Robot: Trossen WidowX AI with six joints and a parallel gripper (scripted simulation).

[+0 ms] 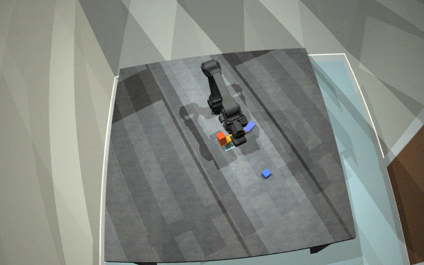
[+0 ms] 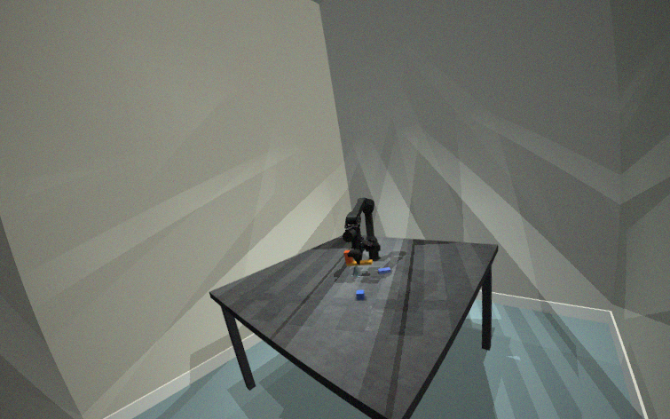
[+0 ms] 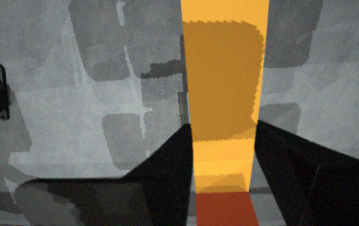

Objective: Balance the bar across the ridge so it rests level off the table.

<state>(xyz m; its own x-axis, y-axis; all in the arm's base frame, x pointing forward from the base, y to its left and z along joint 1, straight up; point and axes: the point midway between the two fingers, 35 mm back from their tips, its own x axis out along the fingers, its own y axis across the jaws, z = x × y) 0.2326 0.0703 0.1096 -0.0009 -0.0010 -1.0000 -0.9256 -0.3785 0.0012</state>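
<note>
Now: gripper tip 9 cm past the flat blue block, 10 cm to the right of it and 7 cm above it. From my gripper tip the other things lie so: small blue cube (20 cm ahead, 15 cm to the left, 6 cm below).
</note>
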